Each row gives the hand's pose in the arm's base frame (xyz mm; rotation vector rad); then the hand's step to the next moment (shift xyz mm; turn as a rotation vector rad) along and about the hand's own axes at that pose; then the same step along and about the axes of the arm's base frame.
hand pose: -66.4 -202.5 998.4 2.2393 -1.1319 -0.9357
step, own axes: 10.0 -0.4 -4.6 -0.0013 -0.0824 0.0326
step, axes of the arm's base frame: 7.9 -7.6 -0.9 0.0175 0.0438 -0.0750
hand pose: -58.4 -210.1 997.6 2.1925 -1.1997 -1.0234
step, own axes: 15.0 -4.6 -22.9 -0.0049 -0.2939 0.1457
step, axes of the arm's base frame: 25.4 -9.7 5.4 0.0396 0.1557 -0.2860
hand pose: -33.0 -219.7 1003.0 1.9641 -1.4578 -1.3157
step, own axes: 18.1 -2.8 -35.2 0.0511 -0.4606 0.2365
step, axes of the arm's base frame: 31.5 -23.0 7.2 0.0572 0.1938 -0.4794
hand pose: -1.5 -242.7 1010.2 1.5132 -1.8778 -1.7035
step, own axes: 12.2 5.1 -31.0 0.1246 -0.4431 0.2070
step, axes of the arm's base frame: 13.5 -29.7 8.5 0.0347 0.1166 -0.4898
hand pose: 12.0 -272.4 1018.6 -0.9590 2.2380 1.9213
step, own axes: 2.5 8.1 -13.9 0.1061 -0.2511 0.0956
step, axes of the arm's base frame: -0.9 -13.3 9.3 -0.0014 0.0314 -0.2872
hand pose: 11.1 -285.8 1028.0 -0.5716 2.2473 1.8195
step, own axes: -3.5 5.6 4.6 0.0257 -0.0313 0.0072
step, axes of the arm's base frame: 0.5 6.0 5.3 -0.0111 -0.0028 -0.0395
